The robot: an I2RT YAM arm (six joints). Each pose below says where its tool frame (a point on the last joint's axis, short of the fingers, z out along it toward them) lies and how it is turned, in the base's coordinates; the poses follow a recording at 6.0 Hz.
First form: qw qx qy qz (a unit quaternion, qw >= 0); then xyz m.
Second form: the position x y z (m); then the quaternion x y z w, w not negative. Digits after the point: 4 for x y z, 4 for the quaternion.
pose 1, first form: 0.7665, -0.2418, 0.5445, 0.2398, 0.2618, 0.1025, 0.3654
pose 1, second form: 0.2618, 0.1025, 0.3654, -0.2418, 0.5445, 0.2398, 0.7665
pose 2, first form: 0.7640, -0.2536, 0.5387, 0.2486, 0.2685, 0.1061, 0.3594
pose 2, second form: 0.2685, 0.1061, 0.3594, -0.2536, 0.5387, 0.2486, 0.7640
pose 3, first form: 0.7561, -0.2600, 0.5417, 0.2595, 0.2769, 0.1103, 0.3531
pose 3, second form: 0.2769, 0.1103, 0.3531, -0.2600, 0.5417, 0.2595, 0.7561
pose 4, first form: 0.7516, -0.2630, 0.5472, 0.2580, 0.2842, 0.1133, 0.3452
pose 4, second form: 0.2842, 0.1133, 0.3452, -0.2630, 0.5472, 0.2580, 0.7516
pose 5, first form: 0.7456, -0.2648, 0.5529, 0.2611, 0.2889, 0.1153, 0.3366
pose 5, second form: 0.2889, 0.1153, 0.3366, -0.2648, 0.5529, 0.2611, 0.7456
